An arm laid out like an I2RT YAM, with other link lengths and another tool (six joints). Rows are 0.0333 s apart.
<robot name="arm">
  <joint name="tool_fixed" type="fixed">
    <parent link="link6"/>
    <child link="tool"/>
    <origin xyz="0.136 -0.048 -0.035" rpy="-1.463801 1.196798 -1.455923"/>
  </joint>
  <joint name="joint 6" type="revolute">
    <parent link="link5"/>
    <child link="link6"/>
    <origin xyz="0.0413 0 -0.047"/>
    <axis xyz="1 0 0"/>
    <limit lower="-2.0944" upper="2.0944"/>
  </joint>
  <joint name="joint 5" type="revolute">
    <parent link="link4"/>
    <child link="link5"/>
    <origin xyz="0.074 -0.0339 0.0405"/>
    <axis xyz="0 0 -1"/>
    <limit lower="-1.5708" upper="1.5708"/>
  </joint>
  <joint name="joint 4" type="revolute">
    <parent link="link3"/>
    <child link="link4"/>
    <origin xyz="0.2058 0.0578 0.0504"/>
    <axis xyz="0 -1 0"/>
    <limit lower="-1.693" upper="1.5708"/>
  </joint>
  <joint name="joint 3" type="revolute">
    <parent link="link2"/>
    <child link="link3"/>
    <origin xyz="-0.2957 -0.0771 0"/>
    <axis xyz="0 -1 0"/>
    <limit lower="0" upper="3.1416"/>
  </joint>
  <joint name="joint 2" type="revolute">
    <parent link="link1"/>
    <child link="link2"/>
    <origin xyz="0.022 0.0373 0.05"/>
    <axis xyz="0 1 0"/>
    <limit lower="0" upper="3.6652"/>
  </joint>
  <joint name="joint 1" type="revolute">
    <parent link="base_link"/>
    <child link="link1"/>
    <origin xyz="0 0 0.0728"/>
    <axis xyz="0 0 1"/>
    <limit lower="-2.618" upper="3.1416"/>
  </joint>
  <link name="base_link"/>
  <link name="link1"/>
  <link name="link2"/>
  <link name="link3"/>
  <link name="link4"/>
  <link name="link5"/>
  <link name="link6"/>
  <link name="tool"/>
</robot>
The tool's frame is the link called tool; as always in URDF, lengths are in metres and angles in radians.
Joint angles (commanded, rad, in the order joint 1, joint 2, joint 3, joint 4, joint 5, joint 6), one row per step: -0.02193 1.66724 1.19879 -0.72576 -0.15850 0.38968; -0.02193 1.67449 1.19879 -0.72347 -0.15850 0.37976; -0.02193 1.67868 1.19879 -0.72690 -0.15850 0.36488; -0.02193 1.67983 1.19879 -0.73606 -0.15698 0.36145; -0.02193 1.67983 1.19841 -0.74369 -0.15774 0.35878; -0.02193 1.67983 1.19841 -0.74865 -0.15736 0.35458; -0.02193 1.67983 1.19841 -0.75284 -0.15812 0.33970; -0.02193 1.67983 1.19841 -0.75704 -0.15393 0.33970; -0.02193 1.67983 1.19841 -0.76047 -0.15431 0.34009; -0.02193 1.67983 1.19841 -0.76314 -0.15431 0.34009; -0.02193 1.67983 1.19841 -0.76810 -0.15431 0.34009; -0.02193 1.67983 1.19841 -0.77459 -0.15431 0.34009; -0.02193 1.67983 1.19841 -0.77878 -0.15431 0.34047; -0.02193 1.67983 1.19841 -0.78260 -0.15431 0.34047; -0.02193 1.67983 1.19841 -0.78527 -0.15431 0.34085
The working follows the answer.
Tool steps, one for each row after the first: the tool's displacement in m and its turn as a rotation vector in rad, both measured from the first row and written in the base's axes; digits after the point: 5 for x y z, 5 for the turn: 0.00081 -0.00051 -0.00187 -0.00350 0.00347 0.00912; 0.00034 -0.00124 -0.00309 -0.00867 0.00886 0.02283; -0.00193 -0.00163 -0.00372 -0.01097 0.01870 0.02550; -0.00393 -0.00158 -0.00407 -0.01092 0.02628 0.02828; -0.00508 -0.00183 -0.00422 -0.01257 0.03062 0.03206; -0.00566 -0.00240 -0.00430 -0.01687 0.03254 0.04612; -0.00677 -0.00313 -0.00440 -0.02062 0.03693 0.04472; -0.00767 -0.00303 -0.00451 -0.01997 0.04039 0.04452; -0.00836 -0.00301 -0.00459 -0.01986 0.04306 0.04455; -0.00965 -0.00298 -0.00473 -0.01964 0.04802 0.04460; -0.01133 -0.00295 -0.00490 -0.01935 0.05450 0.04467; -0.01242 -0.00291 -0.00501 -0.01904 0.05874 0.04436; -0.01341 -0.00288 -0.00511 -0.01887 0.06256 0.04440; -0.01412 -0.00285 -0.00517 -0.01863 0.06528 0.04408
Tool pose at each row, in the base's axes (x y z in m, rotation vector in rad; rounded; the steps above come from the unrounded poses): 0.29667 -0.02514 0.11199 0.01759 2.71556 0.21519; 0.29748 -0.02565 0.11012 0.00458 2.71994 0.21326; 0.29702 -0.02638 0.10889 -0.01500 2.72658 0.21049; 0.29474 -0.02677 0.10826 -0.01829 2.73675 0.20858; 0.29275 -0.02672 0.10792 -0.02129 2.74444 0.20981; 0.29160 -0.02697 0.10777 -0.02650 2.74911 0.20886; 0.29101 -0.02755 0.10769 -0.04684 2.75203 0.20716; 0.28990 -0.02828 0.10758 -0.04559 2.75670 0.20181; 0.28900 -0.02817 0.10747 -0.04479 2.76009 0.20278; 0.28831 -0.02816 0.10740 -0.04454 2.76274 0.20306; 0.28703 -0.02813 0.10726 -0.04407 2.76767 0.20359; 0.28535 -0.02809 0.10708 -0.04344 2.77411 0.20429; 0.28425 -0.02805 0.10697 -0.04251 2.77830 0.20481; 0.28326 -0.02803 0.10688 -0.04214 2.78210 0.20522; 0.28256 -0.02799 0.10682 -0.04135 2.78478 0.20557

